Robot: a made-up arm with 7 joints. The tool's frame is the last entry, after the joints.
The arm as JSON. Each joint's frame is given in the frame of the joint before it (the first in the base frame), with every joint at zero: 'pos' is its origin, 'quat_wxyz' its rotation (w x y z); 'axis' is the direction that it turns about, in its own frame. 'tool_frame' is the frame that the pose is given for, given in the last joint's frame.
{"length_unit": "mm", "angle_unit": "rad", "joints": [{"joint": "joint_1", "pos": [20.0, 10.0, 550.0], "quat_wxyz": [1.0, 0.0, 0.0, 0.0], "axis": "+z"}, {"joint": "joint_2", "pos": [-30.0, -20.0, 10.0], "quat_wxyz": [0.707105, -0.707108, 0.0, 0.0], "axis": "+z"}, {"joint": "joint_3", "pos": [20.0, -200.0, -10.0], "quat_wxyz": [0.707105, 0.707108, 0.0, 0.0], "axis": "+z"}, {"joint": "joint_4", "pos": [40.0, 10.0, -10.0], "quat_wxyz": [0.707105, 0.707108, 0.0, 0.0], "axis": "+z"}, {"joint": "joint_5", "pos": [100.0, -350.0, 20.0], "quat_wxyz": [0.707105, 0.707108, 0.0, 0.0], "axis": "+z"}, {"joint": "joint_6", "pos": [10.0, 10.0, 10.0], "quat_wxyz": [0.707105, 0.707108, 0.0, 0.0], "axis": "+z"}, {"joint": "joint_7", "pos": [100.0, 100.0, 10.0], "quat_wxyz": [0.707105, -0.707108, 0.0, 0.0], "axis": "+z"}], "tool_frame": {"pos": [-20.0, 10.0, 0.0], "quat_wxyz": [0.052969, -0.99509, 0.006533, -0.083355]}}
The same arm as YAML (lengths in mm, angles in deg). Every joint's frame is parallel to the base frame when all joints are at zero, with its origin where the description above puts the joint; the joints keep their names.
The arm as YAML. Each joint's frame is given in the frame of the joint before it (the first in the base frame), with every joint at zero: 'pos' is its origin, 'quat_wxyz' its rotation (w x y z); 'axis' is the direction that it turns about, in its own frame. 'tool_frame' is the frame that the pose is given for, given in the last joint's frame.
length_unit: mm
angle_unit: deg
joints:
  - joint: joint_1
    pos: [20.0, 10.0, 550.0]
    quat_wxyz: [1.0, 0.0, 0.0, 0.0]
    axis: [0.0, 0.0, 1.0]
  - joint: joint_2
    pos: [-30.0, -20.0, 10.0]
    quat_wxyz: [1.0, 0.0, 0.0, 0.0]
    axis: [0.0, 1.0, 0.0]
  - joint: joint_3
    pos: [20.0, -10.0, 200.0]
    quat_wxyz: [1.0, 0.0, 0.0, 0.0]
    axis: [0.0, 0.0, 1.0]
  - joint: joint_4
    pos: [40.0, 10.0, -10.0]
    quat_wxyz: [1.0, 0.0, 0.0, 0.0]
    axis: [0.0, -1.0, 0.0]
  - joint: joint_5
    pos: [100.0, -20.0, -350.0]
    quat_wxyz: [1.0, 0.0, 0.0, 0.0]
    axis: [0.0, 0.0, -1.0]
  - joint: joint_6
    pos: [10.0, -10.0, -10.0]
    quat_wxyz: [1.0, 0.0, 0.0, 0.0]
    axis: [0.0, 1.0, 0.0]
  - joint: joint_7
    pos: [100.0, 10.0, -100.0]
    quat_wxyz: [1.0, 0.0, 0.0, 0.0]
    axis: [0.0, 0.0, -1.0]
tool_frame:
  pos: [-20.0, -10.0, 0.0]
  quat_wxyz: [0.995089, 0.052973, 0.083355, 0.006533]

